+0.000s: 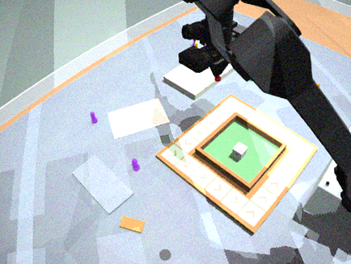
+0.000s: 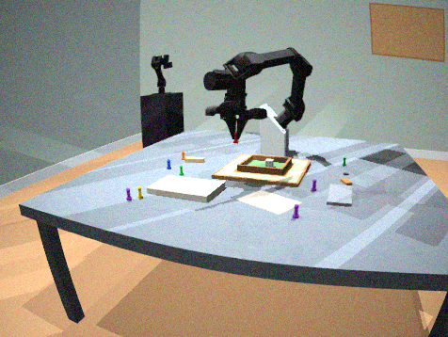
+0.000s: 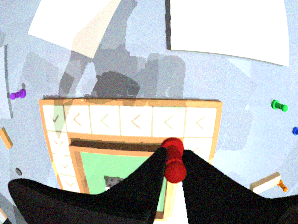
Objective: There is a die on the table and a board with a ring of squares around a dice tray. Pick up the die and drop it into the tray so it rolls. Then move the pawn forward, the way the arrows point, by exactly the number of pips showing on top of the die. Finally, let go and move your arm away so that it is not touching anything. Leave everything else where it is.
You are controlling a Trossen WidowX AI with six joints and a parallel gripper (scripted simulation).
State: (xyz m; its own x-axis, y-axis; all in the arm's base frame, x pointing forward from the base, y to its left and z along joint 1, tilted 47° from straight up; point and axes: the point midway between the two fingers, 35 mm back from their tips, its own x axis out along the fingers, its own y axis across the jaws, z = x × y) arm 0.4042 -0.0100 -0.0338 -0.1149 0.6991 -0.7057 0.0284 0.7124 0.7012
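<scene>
Right now the white die is 14 cm behind my gripper tip, 7 cm to the left of it and 10 cm below it. The rest, counted from my gripper tip: white slab: 14 cm ahead, 10 cm to the right, 12 cm below; green dice tray: 13 cm behind, 6 cm to the left, 12 cm below; red pawn: right at my gripper tip.
</scene>
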